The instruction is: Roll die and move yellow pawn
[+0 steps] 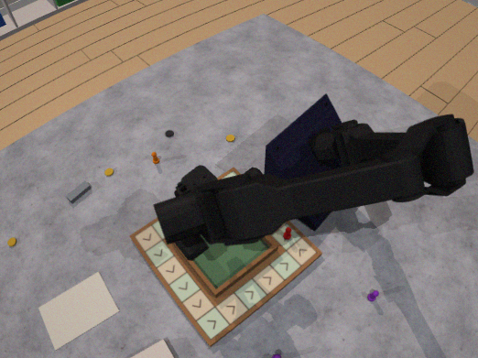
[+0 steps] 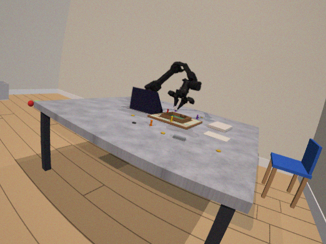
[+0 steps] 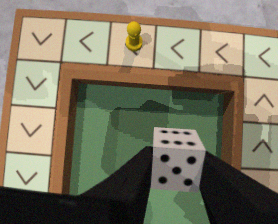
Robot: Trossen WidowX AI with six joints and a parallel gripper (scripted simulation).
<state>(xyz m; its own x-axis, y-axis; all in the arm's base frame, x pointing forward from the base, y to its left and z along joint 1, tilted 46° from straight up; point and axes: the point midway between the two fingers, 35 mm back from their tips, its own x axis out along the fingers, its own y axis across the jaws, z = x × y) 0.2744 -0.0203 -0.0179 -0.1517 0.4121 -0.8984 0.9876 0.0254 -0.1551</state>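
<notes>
Now: the yellow pawn 100 mm to the right of my gripper tip, 50 mm below it and 20 mm ahead of it. Round my gripper tip: green tray: 70 mm below, 20 mm to the left, 10 mm ahead; white die: right at my gripper tip; red pawn: 100 mm to the left, 100 mm behind, 50 mm below.
</notes>
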